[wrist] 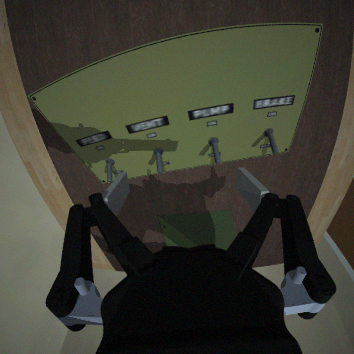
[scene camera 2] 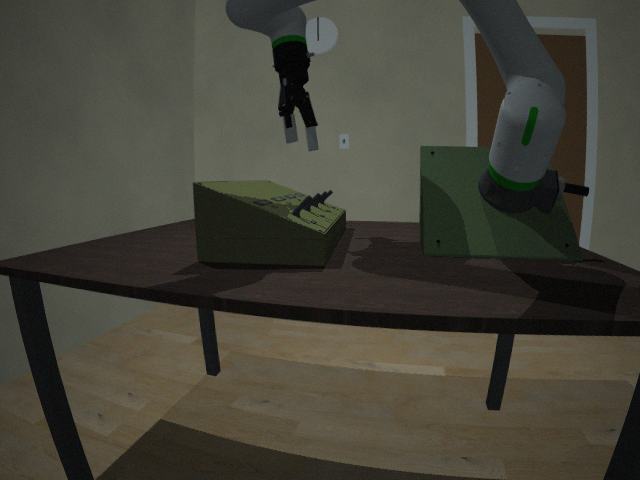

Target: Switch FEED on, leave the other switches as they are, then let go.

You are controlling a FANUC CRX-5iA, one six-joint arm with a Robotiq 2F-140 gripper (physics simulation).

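Frame: origin at the arm's base, x left, y down, z back, level; metres.
Where they show: gripper, between the fingertips: (wrist: pixel 182 179) (scene camera 2: pixel 303 146); arm's base, origin of its link: (scene camera 2: pixel 508 189).
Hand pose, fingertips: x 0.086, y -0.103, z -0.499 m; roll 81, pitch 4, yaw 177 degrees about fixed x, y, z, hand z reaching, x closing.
Each offset is from my fingertips to the top centre of the thing. Level surfaces: height alone.
The sloped olive switch console (scene camera 2: pixel 261 242) (wrist: pixel 200 65) stands on the table. The FEED lever {dx +0.167, dy +0.116, dz +0.073 m} (scene camera 2: pixel 301 207) (wrist: pixel 109 171) is leftmost in the wrist view and nearest in the scene view. The VENT lever {dx +0.050, dy +0.116, dz +0.045 m} (wrist: pixel 159 161), PUMP lever {dx -0.067, dy +0.116, dz +0.017 m} (wrist: pixel 215 151) and BRAKE lever {dx -0.183, dy +0.116, dz -0.011 m} (wrist: pixel 271 141) follow to its right. All four levers tilt the same way, toward the panel's lower edge, away from the small marks under their name plates. My gripper (scene camera 2: pixel 301 139) (wrist: pixel 182 179) is open and empty, well above the console. In the wrist view the FEED lever lies just beyond the left fingertip.
The dark table {dy +0.244 m} (scene camera 2: pixel 392 294) carries a green sloped block (scene camera 2: pixel 447 222) (wrist: pixel 195 230) to the right of the console in the scene view. The arm's grey base (scene camera 2: pixel 529 129) is mounted at that block. Shadows fall across the panel's FEED side.
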